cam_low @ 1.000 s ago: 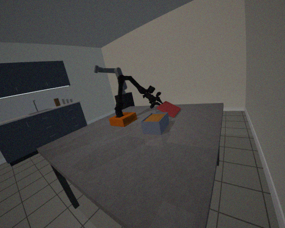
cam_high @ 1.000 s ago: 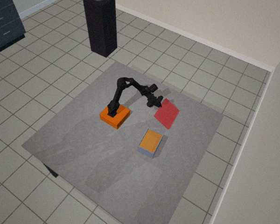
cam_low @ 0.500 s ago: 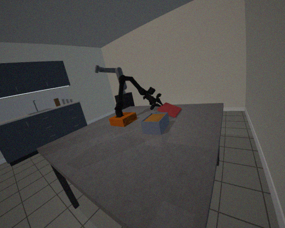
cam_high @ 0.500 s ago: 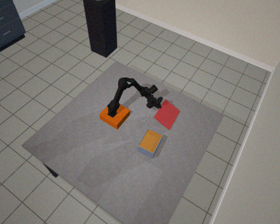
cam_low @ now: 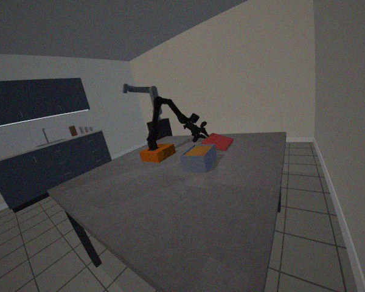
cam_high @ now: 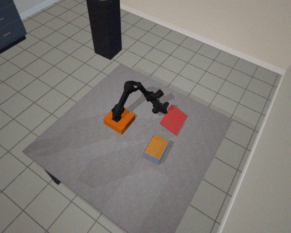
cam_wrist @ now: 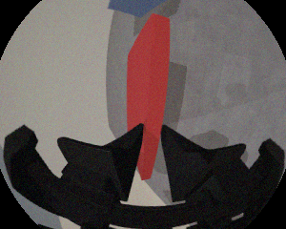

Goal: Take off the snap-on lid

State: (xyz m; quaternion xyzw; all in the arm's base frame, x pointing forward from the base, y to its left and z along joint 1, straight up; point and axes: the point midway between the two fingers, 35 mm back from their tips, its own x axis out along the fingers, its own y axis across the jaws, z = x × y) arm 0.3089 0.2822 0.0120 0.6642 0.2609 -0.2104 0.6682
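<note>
Now: gripper tip 8 cm short of the red lid and 2 cm above it. From my gripper tip the other things lie so: storage box (34 cm to the right, 9 cm ahead, 2 cm below).
</note>
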